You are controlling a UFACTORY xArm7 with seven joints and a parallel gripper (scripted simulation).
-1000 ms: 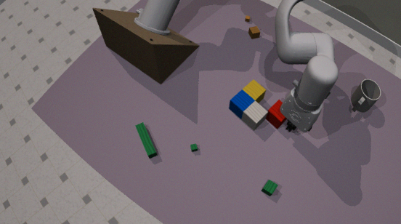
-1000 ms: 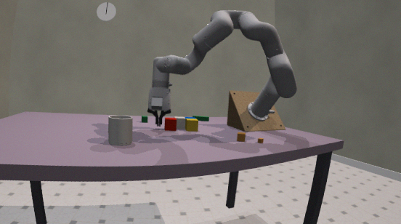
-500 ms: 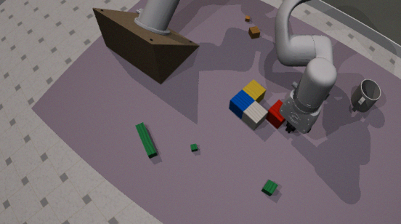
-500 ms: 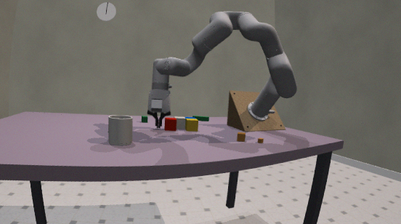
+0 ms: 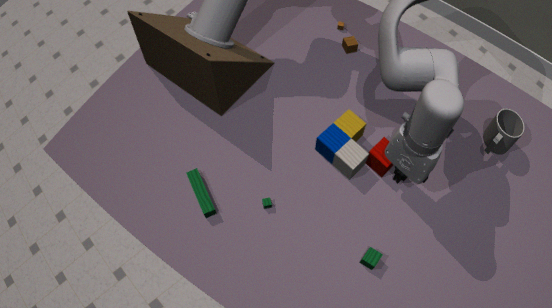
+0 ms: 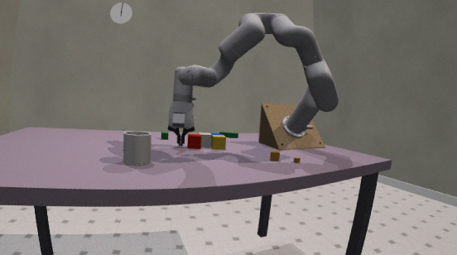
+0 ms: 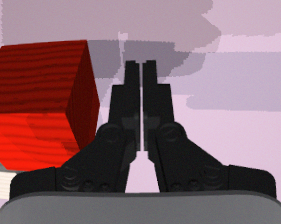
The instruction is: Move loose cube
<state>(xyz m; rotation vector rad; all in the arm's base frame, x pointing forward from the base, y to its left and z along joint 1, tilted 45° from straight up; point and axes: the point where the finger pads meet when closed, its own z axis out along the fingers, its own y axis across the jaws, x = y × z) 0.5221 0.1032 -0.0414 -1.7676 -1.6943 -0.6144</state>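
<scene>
Right now the red cube is 50 mm behind my hand. From my hand the other things lie so: green bar (300 mm to the right, 280 mm behind, 10 mm below); white cube (100 mm behind, 50 mm to the right).
</scene>
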